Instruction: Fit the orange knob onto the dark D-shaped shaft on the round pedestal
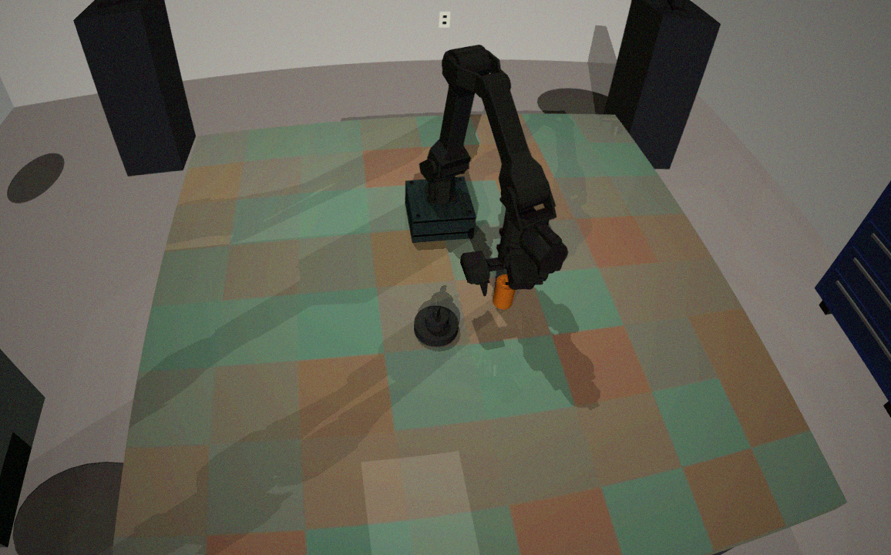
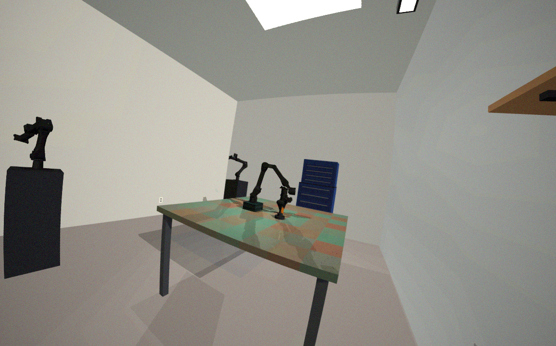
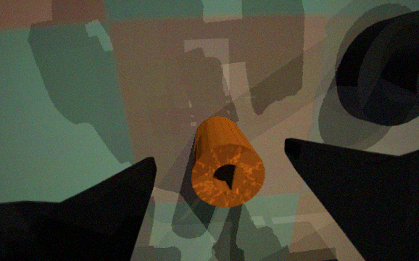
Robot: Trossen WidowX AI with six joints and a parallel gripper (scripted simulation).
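Now: the orange knob 10 mm below my gripper tip. From my gripper tip the other things lie so: pedestal 150 mm to the right, 50 mm ahead, 10 mm below.
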